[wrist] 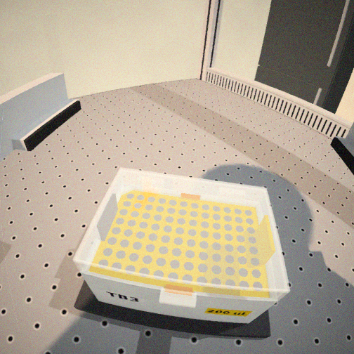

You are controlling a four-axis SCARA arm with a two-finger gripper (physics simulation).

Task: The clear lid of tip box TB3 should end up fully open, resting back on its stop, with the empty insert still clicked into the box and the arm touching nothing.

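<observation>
Tip box TB3 (150,299) stands upright in the lower middle of the wrist view, with its name and a yellow 200 uL label on the front wall. Its clear lid (155,179) lies shut over the top, with a pale tab at the front. Through the lid, the yellow insert (180,235) shows seated in the box, with rows of grey round holes. My gripper (210,102) is open and empty. Its fingers stand wide apart at the left and right edges of the view, apart from the box.
A dark base (200,327) lies under the box. The perforated deck (125,135) surrounds it. A slotted strip (270,100) runs along the deck's far right edge, with a dark cabinet (300,45) beyond. A pale wall (100,40) rises behind. A shadow falls right of the box.
</observation>
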